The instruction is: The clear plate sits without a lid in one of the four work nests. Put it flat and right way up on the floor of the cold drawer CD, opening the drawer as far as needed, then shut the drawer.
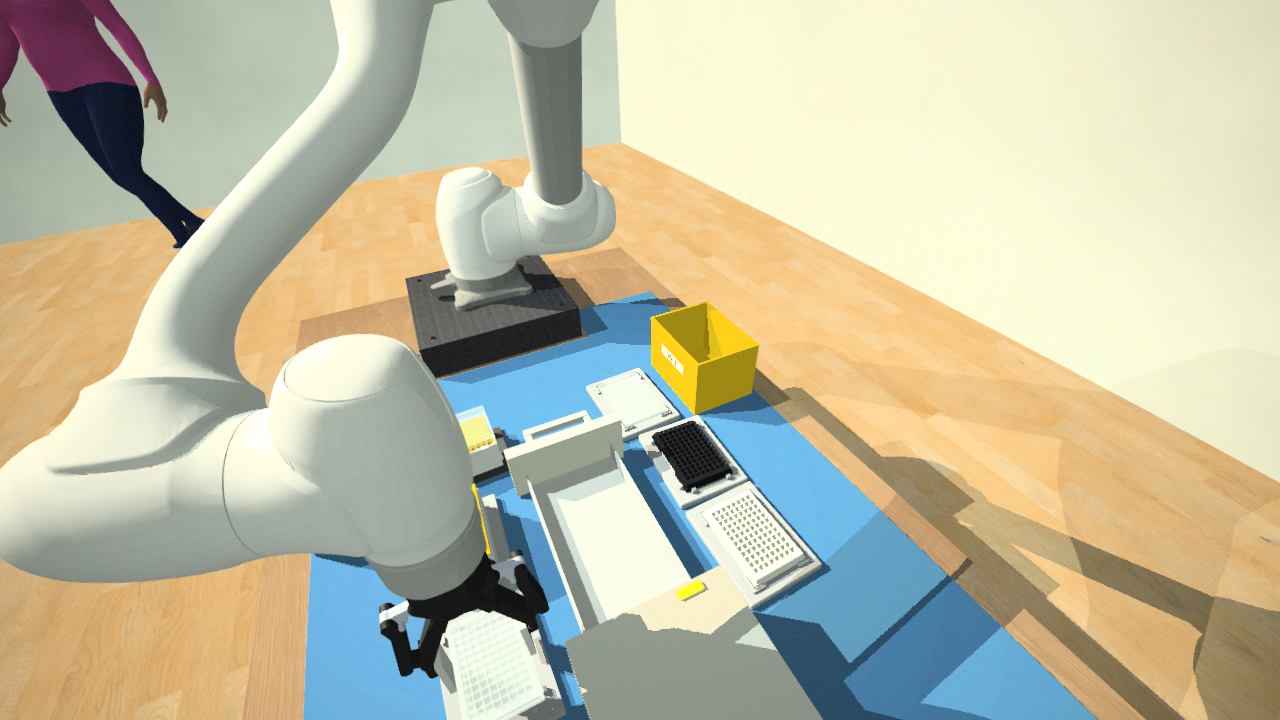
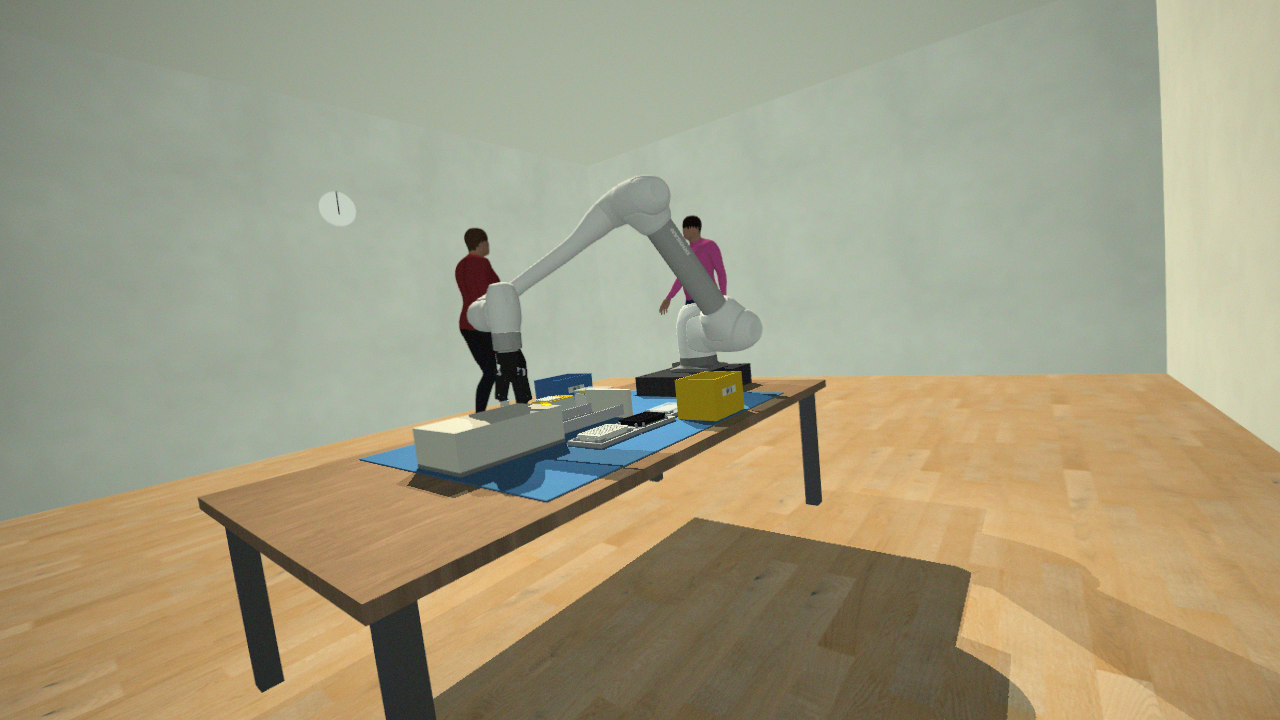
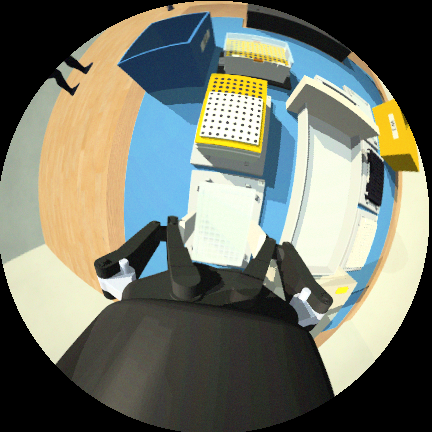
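Pixels of known places: gripper, fingertip midpoint: (image 1: 492, 660) (image 3: 221, 224); arm's base, origin of the base link: (image 1: 488, 285) (image 2: 699, 369).
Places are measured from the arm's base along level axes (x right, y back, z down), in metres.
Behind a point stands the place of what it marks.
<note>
The clear plate (image 1: 496, 667) @(x 0.181, y -0.835, z 0.046 m) (image 3: 225, 220) @(x 0.180, y -0.815, z 0.044 m) is between my fingertips, flat and without a lid, at the near left nest (image 3: 257, 197) @(x 0.134, y -0.773, z 0.066 m). Whether it rests in the nest or is slightly raised cannot be told. My gripper (image 1: 492, 649) @(x 0.184, y -0.823, z 0.052 m) (image 2: 512, 398) @(x 0.184, y -0.823, z 0.052 m) (image 3: 221, 224) @(x 0.184, y -0.823, z 0.052 m) is shut on the plate's two sides, pointing down. The drawer (image 1: 617, 537) @(x -0.015, y -0.737, z 0.059 m) (image 3: 330, 200) @(x -0.014, y -0.748, z 0.059 m) stands open to the right of the plate, its pale floor showing. Its front panel (image 1: 568, 454) @(x 0.003, y -0.592, z 0.019 m) (image 2: 610, 400) @(x -0.018, y -0.592, z 0.019 m) (image 3: 335, 107) @(x 0.026, y -0.592, z 0.003 m) faces the robot base. The drawer's cabinet (image 1: 671, 658) @(x 0.010, y -0.938, z -0.025 m) (image 2: 487, 438) @(x -0.089, y -1.117, z 0.007 m) has a yellow mark on top. The CD label cannot be read.
A yellow-and-white tip rack (image 3: 232, 117) @(x 0.190, y -0.677, z 0.001 m) stands beyond the plate, with a clear-lidded box (image 3: 257, 52) @(x 0.163, y -0.519, z 0.000 m) and blue bin (image 3: 170, 52) @(x 0.292, y -0.560, z -0.027 m) behind. Right of the drawer are a black plate (image 1: 691, 454) @(x -0.186, y -0.658, z 0.051 m), a white plate (image 1: 753, 535) @(x -0.188, y -0.826, z 0.054 m), an unoccupied nest (image 1: 633, 400) @(x -0.161, y -0.487, z 0.058 m) and a yellow bin (image 1: 726, 376) @(x -0.320, y -0.558, z 0.007 m).
</note>
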